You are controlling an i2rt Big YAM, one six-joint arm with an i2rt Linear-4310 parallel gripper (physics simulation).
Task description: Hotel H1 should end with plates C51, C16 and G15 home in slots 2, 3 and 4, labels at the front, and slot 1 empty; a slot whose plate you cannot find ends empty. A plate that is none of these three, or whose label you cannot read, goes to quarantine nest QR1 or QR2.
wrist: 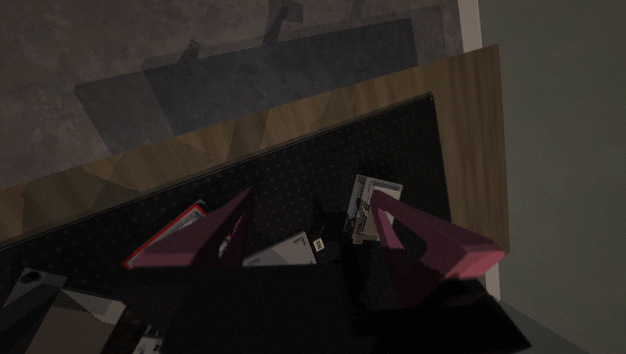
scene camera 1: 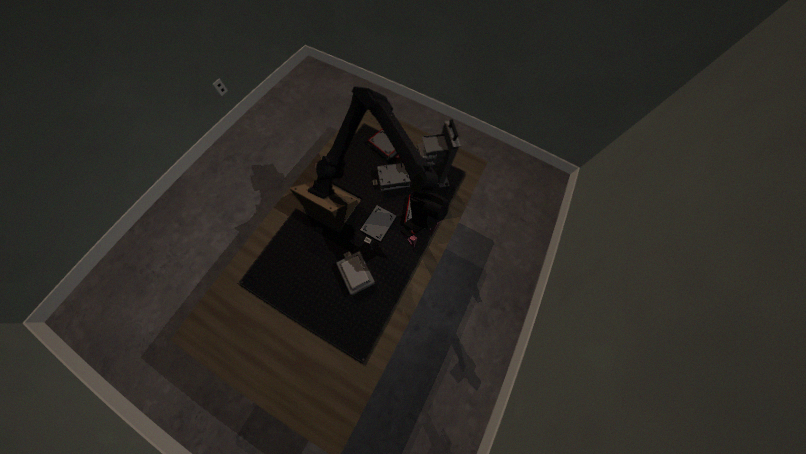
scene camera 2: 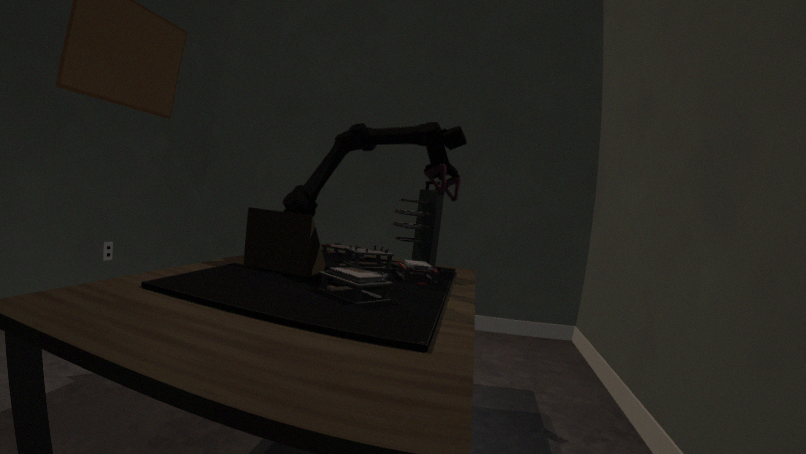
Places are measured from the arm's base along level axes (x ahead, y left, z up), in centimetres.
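Pixels of known places: gripper, between the fingertips: (wrist: 314, 194) (scene camera 1: 421, 240) (scene camera 2: 448, 196); arm's base, origin of its link: (scene camera 1: 321, 192) (scene camera 2: 281, 234).
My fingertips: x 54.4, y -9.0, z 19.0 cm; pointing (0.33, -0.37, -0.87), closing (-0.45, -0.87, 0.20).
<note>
For each thing: its middle in the pictures, then the offset to it from my fingertips. "spot": a spot on its surface instead. Level surfaces: height alone.
- Hotel H1, middle of its body: (scene camera 2: 420, 224) (scene camera 1: 437, 154) dx -9.1, dy +49.1, dz -11.3 cm
- flat grey nest, middle of its body: (wrist: 282, 265) (scene camera 1: 378, 222) dx -23.6, dy +9.2, dz -28.7 cm
- small white label, a spot on its surface: (wrist: 318, 244) (scene camera 1: 368, 240) spot: dx -24.6, dy -1.2, dz -29.6 cm
- grey raised platform with pins, middle of its body: (scene camera 2: 368, 256) (scene camera 1: 393, 176) dx -27.3, dy +36.6, dz -25.8 cm
- red-edged nest, middle of its body: (scene camera 2: 343, 250) (scene camera 1: 385, 144) dx -41.2, dy +55.5, dz -27.3 cm
- black mat, height of its surface: dz -29.6 cm
Hotel H1 (scene camera 1: 449, 169) (scene camera 2: 429, 231) is a dark column with several stacked shelves; the two middle ones look thicker, but plates and labels cannot be read. My gripper (scene camera 2: 446, 194) (wrist: 314, 194) is open and empty, high above the mat near the hotel's top. A white plate (scene camera 1: 355, 272) (scene camera 2: 356, 275) sits on a grey raised stand, between the fingers' line of sight and the right finger in the wrist view. A red-edged nest (scene camera 1: 408, 209) (wrist: 165, 235) is partly hidden by the arm and left finger; a white plate (scene camera 2: 417, 263) shows on it in scene camera 2.
A flat grey nest (scene camera 1: 377, 222) (wrist: 285, 254) has a small white label (scene camera 1: 367, 240) (wrist: 318, 244). A grey raised platform with pins (scene camera 1: 393, 175) and another red-edged nest (scene camera 1: 383, 143) stand farther back. The arm's wooden base (scene camera 1: 329, 205) (scene camera 2: 282, 239) is beside the black mat (scene camera 1: 315, 293) (scene camera 2: 253, 293).
</note>
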